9 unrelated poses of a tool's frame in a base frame.
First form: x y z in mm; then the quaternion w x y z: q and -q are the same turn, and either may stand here.
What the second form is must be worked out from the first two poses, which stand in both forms.
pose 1, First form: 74, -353, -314, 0.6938, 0.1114, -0.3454, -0.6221
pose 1, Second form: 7.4, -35.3, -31.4, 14.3, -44.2, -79.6
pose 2, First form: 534, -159, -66, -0.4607, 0.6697, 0.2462, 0.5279
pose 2, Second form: 53.4, -15.9, -6.6, -94.4, -34.7, -74.4
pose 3, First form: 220, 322, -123, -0.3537, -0.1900, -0.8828, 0.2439
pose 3, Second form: 22.0, 32.2, -12.3, 28.1, 130.8, -36.1
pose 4, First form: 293, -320, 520, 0.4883, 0.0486, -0.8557, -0.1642
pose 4, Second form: 29.3, -32.0, 52.0, 6.8, -119.2, -22.9
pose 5, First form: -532, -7, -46, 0.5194, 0.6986, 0.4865, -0.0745
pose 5, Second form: -53.2, -0.7, -4.6, 96.0, 66.8, -10.2
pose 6, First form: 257, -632, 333, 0.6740, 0.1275, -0.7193, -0.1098
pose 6, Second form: 25.7, -63.2, 33.3, 16.4, -92.7, -14.2
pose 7, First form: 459, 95, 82, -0.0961, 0.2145, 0.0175, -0.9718
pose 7, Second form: 45.9, 9.5, 8.2, -36.4, -3.0, 165.0
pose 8, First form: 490, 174, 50, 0.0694, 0.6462, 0.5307, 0.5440
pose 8, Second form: 49.0, 17.4, 5.0, 111.4, 91.5, 93.8
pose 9, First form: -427, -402, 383, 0.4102, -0.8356, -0.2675, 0.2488
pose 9, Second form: -42.7, -40.2, 38.3, -120.5, -38.6, 35.9
